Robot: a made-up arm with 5 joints.
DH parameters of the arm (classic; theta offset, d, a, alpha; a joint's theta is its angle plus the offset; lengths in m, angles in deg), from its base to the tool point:
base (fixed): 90 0.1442 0 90
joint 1: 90 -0.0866 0.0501 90
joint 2: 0 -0.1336 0.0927 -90
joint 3: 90 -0.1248 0.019 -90
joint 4: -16.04 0 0.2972 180
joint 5: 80.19 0 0.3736 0
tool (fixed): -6.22 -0.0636 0 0
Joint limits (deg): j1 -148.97..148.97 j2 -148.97..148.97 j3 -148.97..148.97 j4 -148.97..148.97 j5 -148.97..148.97
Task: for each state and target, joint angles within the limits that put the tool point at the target. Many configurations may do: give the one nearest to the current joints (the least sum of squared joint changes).
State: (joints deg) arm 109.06 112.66 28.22 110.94 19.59
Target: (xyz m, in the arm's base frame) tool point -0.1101 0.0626 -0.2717
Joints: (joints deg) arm 125.52 115.45 23.52 96.30 53.71
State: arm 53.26 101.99 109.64 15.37 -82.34
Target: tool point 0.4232 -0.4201 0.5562
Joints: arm 50.44 143.22 117.32 70.00 -103.36
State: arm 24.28 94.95 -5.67 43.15 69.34
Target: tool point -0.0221 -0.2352 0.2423
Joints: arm -13.88 84.17 -17.35 60.75 74.26
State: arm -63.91 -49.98 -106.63 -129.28 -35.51
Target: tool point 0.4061 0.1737 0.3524
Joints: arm -93.44 -79.48 -92.16 -124.96 -62.66
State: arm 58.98 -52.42 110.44 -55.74 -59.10
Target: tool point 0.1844 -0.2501 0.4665
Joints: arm 48.75 -63.89 126.05 -22.63 -31.94
